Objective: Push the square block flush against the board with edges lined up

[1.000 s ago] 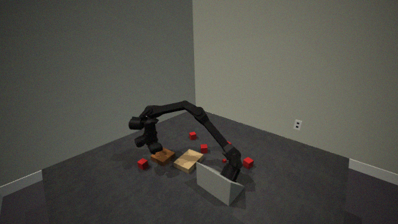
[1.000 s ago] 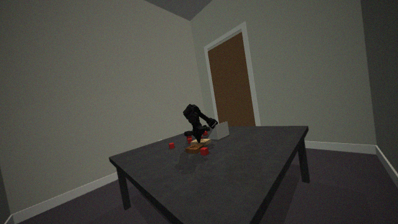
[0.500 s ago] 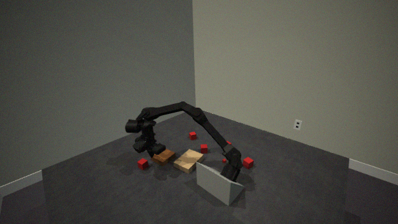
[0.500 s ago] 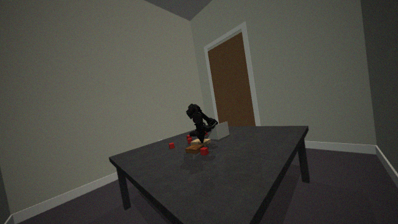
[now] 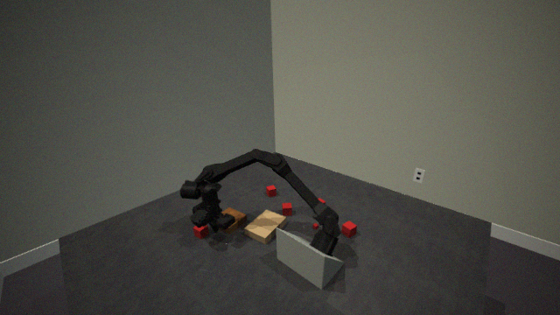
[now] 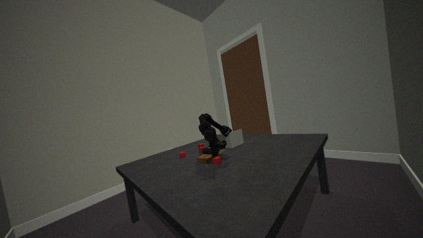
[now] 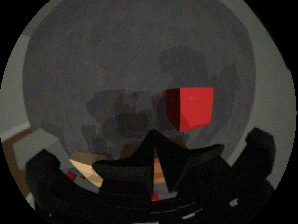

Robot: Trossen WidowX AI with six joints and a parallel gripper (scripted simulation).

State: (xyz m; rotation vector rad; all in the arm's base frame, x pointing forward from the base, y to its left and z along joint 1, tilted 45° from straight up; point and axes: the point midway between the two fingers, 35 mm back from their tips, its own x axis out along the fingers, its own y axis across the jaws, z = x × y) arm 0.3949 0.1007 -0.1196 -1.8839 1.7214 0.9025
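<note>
My gripper tip is 1 cm short of the square block, 8 cm to the left of it and 1 cm below it. From my gripper tip the other things lie so: board (13 cm behind, 16 cm to the right, 1 cm above).
</note>
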